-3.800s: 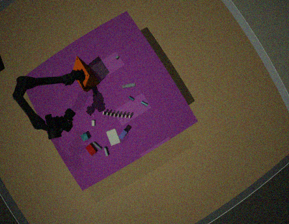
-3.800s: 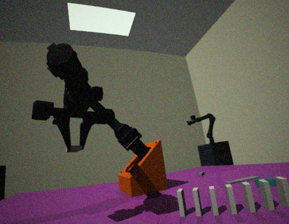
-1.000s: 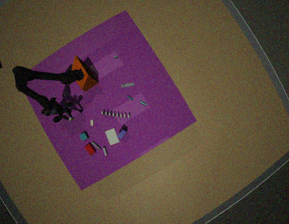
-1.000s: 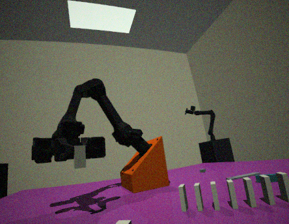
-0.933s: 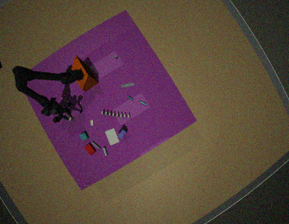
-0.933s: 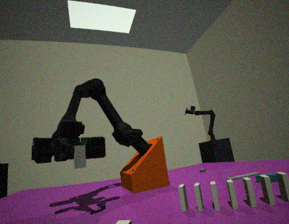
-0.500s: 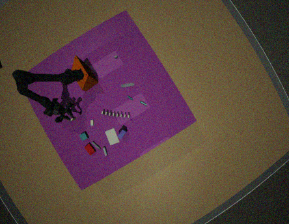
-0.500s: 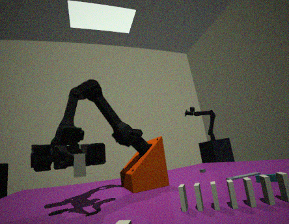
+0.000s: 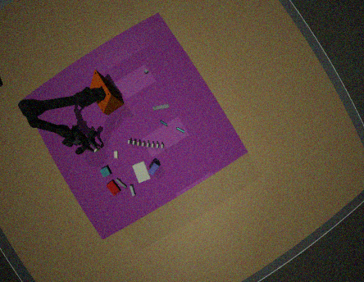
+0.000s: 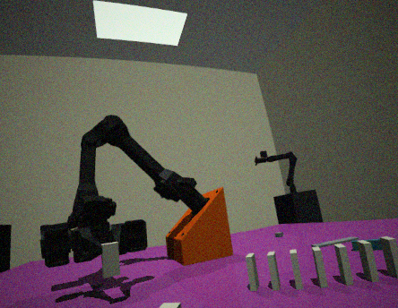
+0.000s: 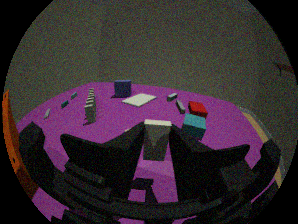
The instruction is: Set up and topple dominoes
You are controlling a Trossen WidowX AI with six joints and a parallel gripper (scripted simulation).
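Now: the teal block 150 mm ahead of my gripper tip, 80 mm below it and 50 mm to the right of it. Round my gripper tip: red block 280 mm ahead, 80 mm below, 60 mm to the right; then white card 280 mm ahead, 170 mm to the left, 90 mm below; then blue block 290 mm ahead, 280 mm to the left, 50 mm below.
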